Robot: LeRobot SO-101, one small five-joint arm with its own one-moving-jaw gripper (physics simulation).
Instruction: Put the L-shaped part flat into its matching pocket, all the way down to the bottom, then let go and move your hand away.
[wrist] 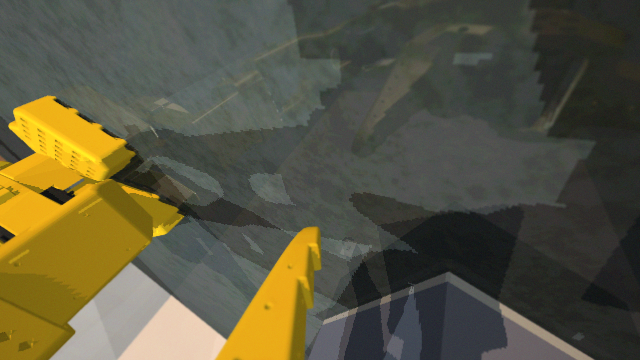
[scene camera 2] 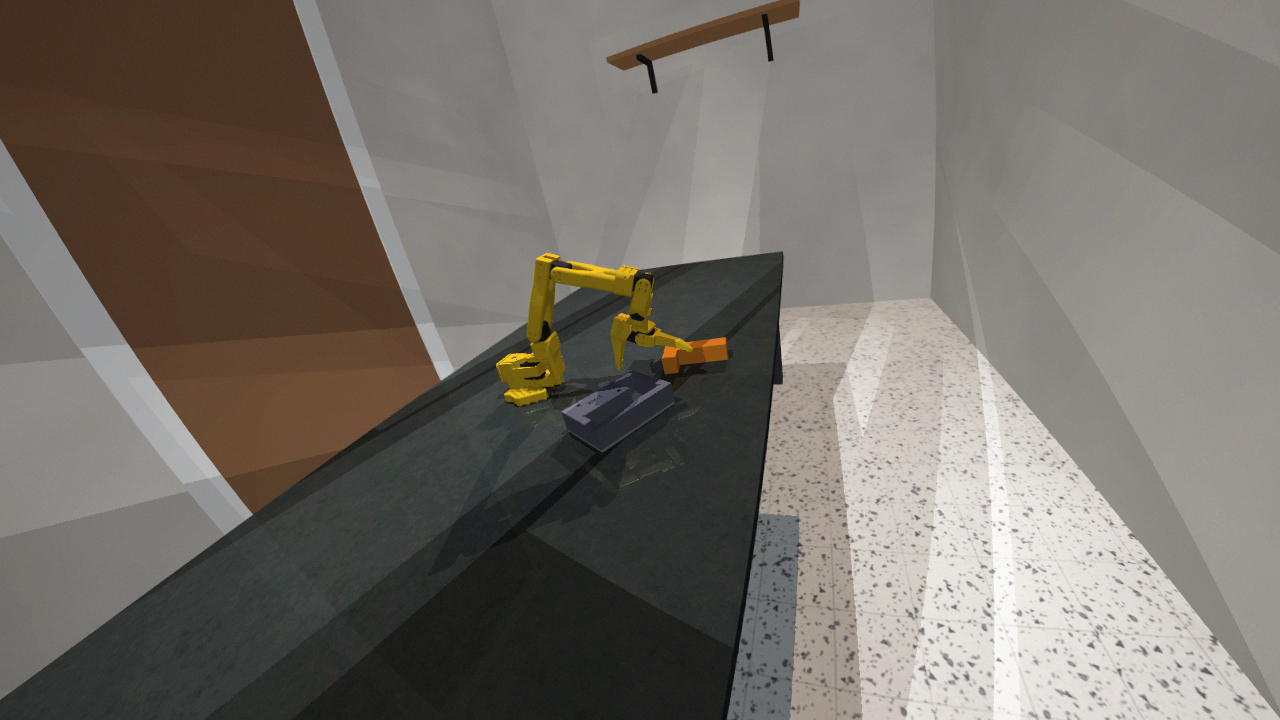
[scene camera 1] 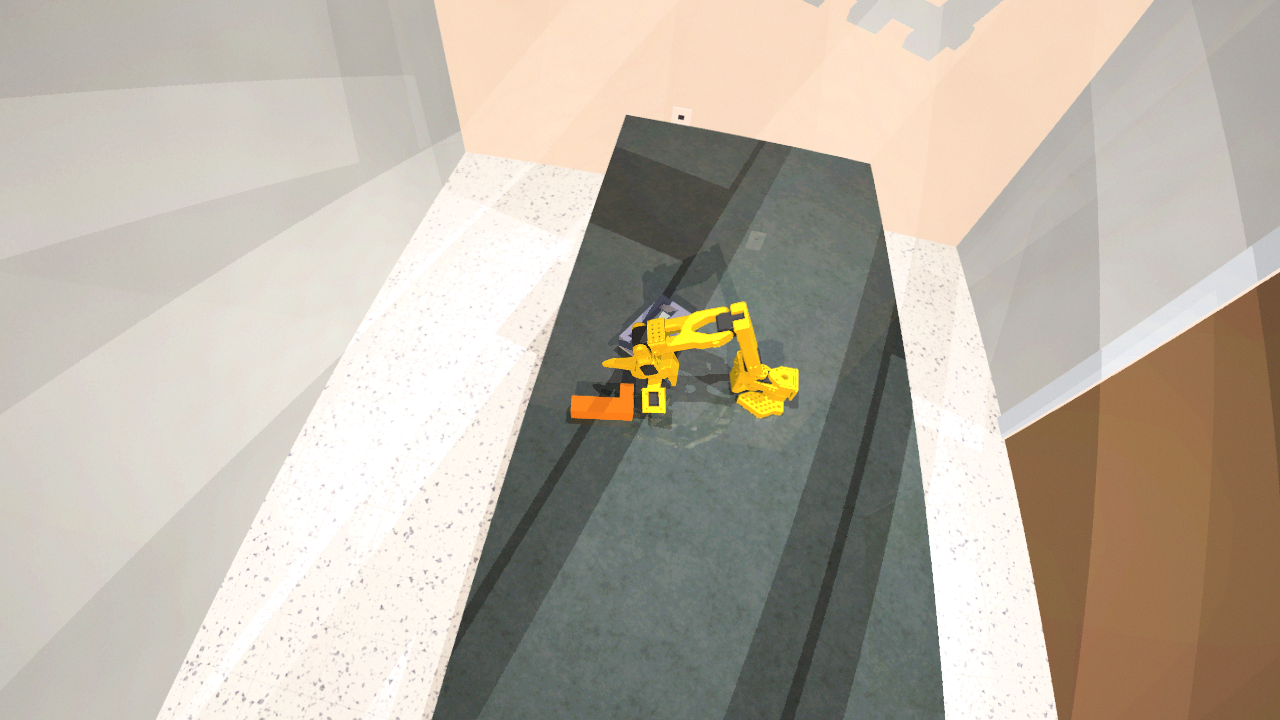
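The orange L-shaped part lies flat on the dark table near its long edge. It does not show in the wrist view. The grey-violet pocket block sits on the table beside it, partly under the arm in scene camera 1. Its recess shows no orange part. My gripper is fully open and empty, above the table between the part and the block. In scene camera 2 the moving jaw's tip overlaps the part's near end. One notched jaw shows in the wrist view.
The yellow arm base stands on the table, on the side away from the part. The long table edge runs just beyond the part. A wooden shelf hangs on the far wall.
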